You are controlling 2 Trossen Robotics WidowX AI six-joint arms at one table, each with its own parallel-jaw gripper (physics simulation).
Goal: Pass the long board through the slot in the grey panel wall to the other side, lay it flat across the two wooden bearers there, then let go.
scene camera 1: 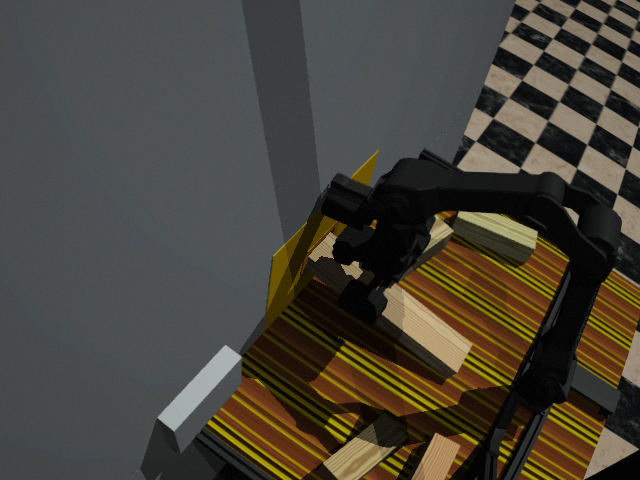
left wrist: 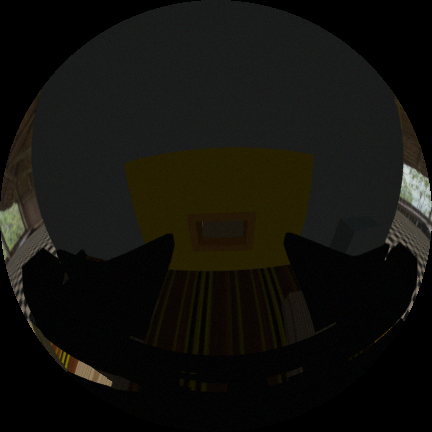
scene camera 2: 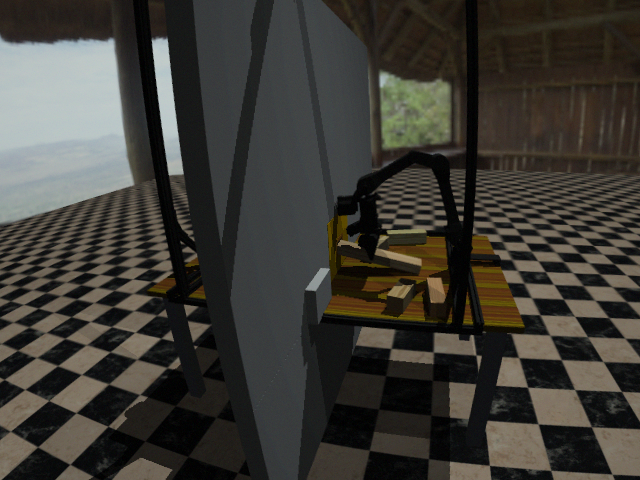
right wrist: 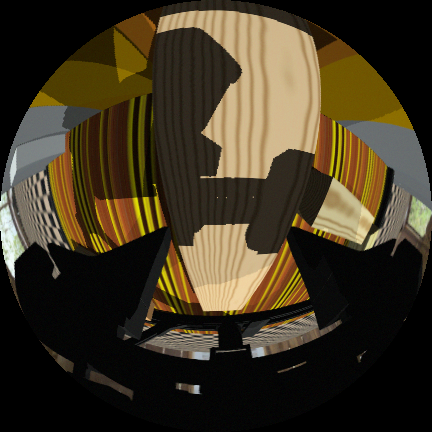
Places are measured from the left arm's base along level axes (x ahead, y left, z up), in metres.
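Pixels of known places: left gripper, fingertip midpoint: (left wrist: 230, 239); right gripper, fingertip midpoint: (scene camera 2: 373, 255) (right wrist: 230, 232); right arm's base, origin of the base link: (scene camera 1: 535, 392) (right wrist: 228, 326).
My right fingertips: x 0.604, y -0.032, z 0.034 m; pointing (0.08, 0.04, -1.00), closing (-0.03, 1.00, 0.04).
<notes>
Ahead of a thing's pixels: the offset from my right fingertips to its top centre. "*": to the spot under its first point.
The long board (scene camera 1: 426, 330) (scene camera 2: 398, 259) (right wrist: 270, 115) slopes, its wall-side end raised at the yellow panel (scene camera 1: 281, 273) (left wrist: 215, 180) and its other end low at the striped table. How far it enters the slot is hidden. My right gripper (scene camera 1: 385, 281) (scene camera 2: 374, 248) (right wrist: 230, 232) is open, its fingers spread either side of the board. My left gripper (left wrist: 230, 239) is open and empty, facing the brown slot frame {dx -0.146, dy -0.004, dz +0.010 m} (left wrist: 222, 247) in the grey wall (scene camera 1: 129, 155) (scene camera 2: 279, 206) (left wrist: 215, 75). Two wooden pieces {dx -0.384, dy -0.115, dz -0.015 m} (left wrist: 299, 317) (left wrist: 90, 372), likely the bearers, partly show behind its fingers.
On the right arm's side, wooden blocks {dx +0.121, dy -0.227, dz -0.006 m} (scene camera 1: 367, 446) {* dx +0.218, dy -0.174, dz -0.009 m} (scene camera 1: 439, 457) lie at the bottom of scene camera 1. A pale block {dx +0.100, dy +0.299, dz -0.006 m} (scene camera 1: 496, 235) and another block {dx -0.007, dy +0.149, dz -0.003 m} (scene camera 1: 436, 240) lie beyond the board. A light grey block {* dx -0.104, dy -0.310, dz +0.047 m} (scene camera 1: 201, 387) (scene camera 2: 320, 289) (right wrist: 37, 152) juts by the wall.
</notes>
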